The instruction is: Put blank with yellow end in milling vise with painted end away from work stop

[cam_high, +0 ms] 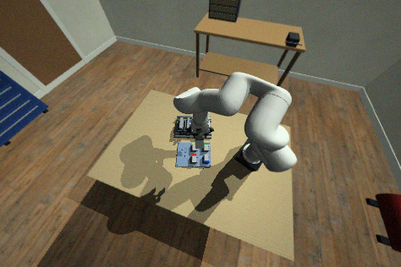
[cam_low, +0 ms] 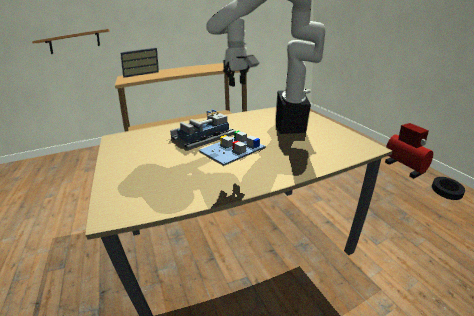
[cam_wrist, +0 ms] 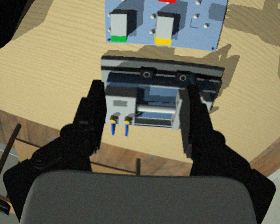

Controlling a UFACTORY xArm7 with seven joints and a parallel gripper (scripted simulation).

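My gripper is now 5 cm short of the yellow-ended blank, 3 cm to the left of it and 29 cm above it. The rest, counted from my hand: blue-ended blank 6 cm behind, 2 cm to the left, 29 cm below; red-ended blank 2 cm ahead, 6 cm to the left, 29 cm below; green-ended blank 3 cm behind, 6 cm to the right, 29 cm below.
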